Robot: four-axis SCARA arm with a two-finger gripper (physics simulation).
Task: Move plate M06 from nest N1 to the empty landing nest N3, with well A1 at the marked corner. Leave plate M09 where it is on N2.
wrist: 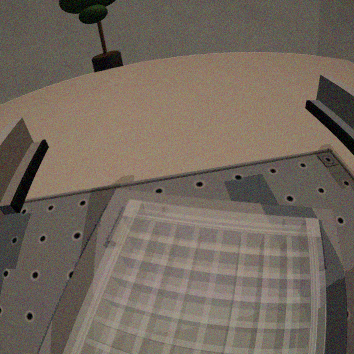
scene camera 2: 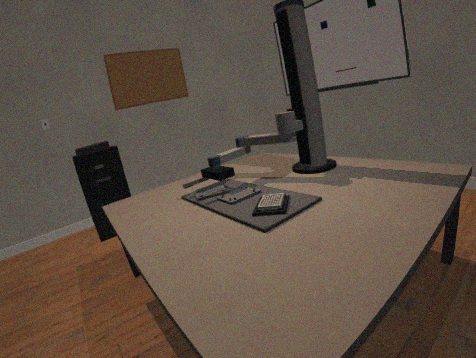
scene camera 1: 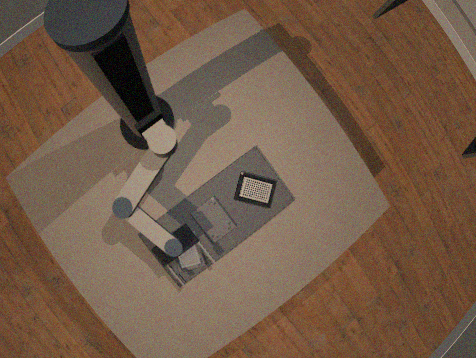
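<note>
The clear gridded plate M06 lies in nest N1 at one end of the grey board; the arm partly covers it in scene camera 1. My gripper is open and empty, with its fingers wide apart on either side of M06; how high they are above it is hard to tell. Nest N3, a light frame with small pins, is empty in the middle of the board. Plate M09, pale with dark wells, sits in the black nest N2. M06's A1 corner cannot be made out.
The perforated grey board lies on the tan table. The arm's column stands behind the board. The dark hand body hangs low near the N1 end, close to N3.
</note>
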